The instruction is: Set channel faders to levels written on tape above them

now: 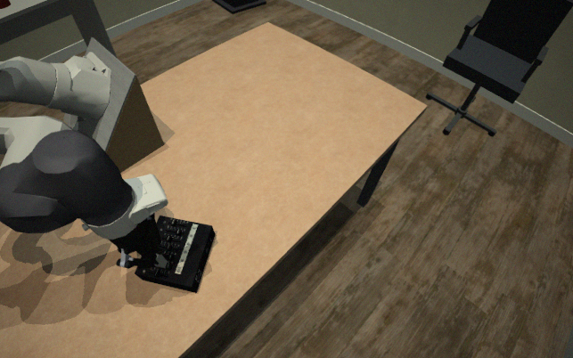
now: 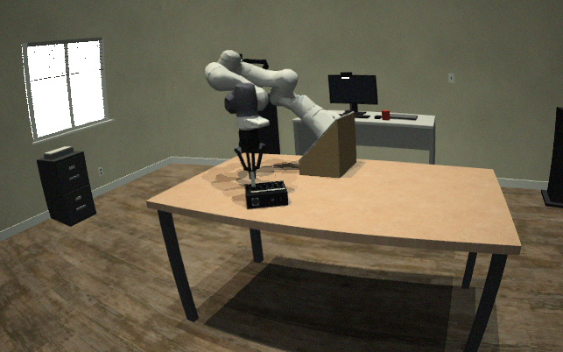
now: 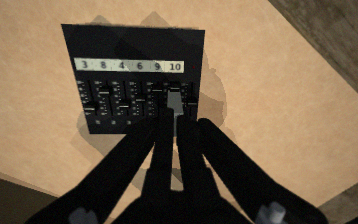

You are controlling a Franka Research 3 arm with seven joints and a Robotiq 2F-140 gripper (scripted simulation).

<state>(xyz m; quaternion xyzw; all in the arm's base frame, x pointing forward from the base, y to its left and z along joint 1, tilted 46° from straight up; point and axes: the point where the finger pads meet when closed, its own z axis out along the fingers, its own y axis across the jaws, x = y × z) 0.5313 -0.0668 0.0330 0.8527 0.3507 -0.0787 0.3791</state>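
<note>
Now: hand 1 cm short of the master fader, 2 cm to the left of it and 3 cm above it.
</note>
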